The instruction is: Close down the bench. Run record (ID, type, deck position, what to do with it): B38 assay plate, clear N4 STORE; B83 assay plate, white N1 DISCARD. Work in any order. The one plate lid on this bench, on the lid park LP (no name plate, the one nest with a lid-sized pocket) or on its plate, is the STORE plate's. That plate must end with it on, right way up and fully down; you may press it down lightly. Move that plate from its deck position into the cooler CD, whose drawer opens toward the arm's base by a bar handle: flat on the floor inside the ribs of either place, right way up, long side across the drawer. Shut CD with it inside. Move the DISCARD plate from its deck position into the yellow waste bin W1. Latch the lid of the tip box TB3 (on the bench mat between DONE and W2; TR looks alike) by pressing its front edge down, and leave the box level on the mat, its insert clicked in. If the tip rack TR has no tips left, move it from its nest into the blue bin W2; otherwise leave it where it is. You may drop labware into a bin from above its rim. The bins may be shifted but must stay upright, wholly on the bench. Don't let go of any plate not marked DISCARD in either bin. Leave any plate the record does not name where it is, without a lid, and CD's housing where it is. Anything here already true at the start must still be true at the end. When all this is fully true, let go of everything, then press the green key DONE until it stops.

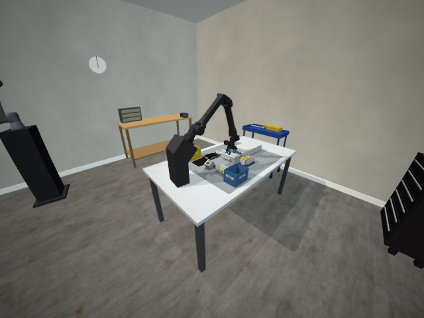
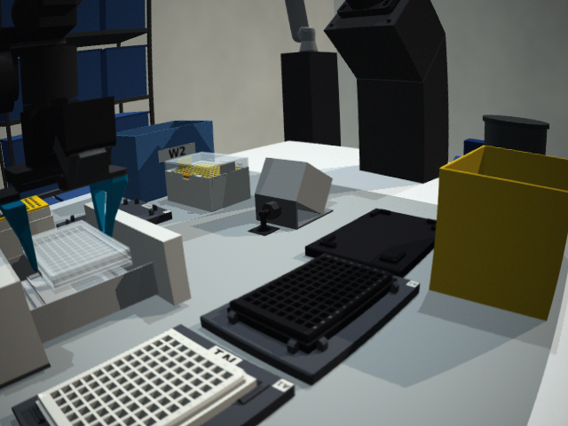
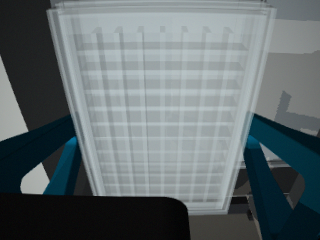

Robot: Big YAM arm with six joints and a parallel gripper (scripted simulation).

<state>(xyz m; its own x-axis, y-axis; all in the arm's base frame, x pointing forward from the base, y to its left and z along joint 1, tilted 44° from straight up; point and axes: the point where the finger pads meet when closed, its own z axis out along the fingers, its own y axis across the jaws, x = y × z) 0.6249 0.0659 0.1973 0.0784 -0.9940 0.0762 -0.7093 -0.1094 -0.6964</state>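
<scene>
My gripper is now 3 cm short of the cooler drawer and 3 cm above it. Also, from my hand: tip rack TR (5 cm ahead, 19 cm to the right); clear plate lid (right at my hand); clear plate (right at my hand).
</scene>
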